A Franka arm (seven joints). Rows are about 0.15 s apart.
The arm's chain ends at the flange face. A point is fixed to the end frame.
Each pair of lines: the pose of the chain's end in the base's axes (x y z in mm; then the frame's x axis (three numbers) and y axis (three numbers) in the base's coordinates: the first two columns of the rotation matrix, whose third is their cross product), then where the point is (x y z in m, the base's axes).
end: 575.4 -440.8 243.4 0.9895 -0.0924 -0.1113 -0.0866 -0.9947 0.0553
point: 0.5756 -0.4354 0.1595
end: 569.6 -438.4 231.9 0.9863 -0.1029 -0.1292 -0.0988 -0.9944 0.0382
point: 0.5685 -0.4314 0.1481
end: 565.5 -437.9 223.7 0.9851 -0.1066 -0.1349 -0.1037 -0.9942 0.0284
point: 0.5640 -0.4301 0.1400
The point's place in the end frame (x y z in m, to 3 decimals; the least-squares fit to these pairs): 0.009 -0.010 0.083
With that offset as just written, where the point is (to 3 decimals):
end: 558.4 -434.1 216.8 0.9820 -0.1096 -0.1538 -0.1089 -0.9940 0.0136
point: 0.556 -0.425 0.133
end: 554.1 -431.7 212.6 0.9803 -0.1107 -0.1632 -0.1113 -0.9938 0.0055
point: 0.551 -0.422 0.129
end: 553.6 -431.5 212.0 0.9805 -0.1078 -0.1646 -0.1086 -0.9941 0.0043
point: 0.550 -0.421 0.129
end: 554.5 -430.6 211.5 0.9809 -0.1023 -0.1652 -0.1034 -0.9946 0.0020
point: 0.551 -0.420 0.128
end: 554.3 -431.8 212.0 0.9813 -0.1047 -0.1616 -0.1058 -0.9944 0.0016
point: 0.551 -0.422 0.129
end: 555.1 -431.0 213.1 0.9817 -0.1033 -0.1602 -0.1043 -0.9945 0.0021
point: 0.552 -0.421 0.130
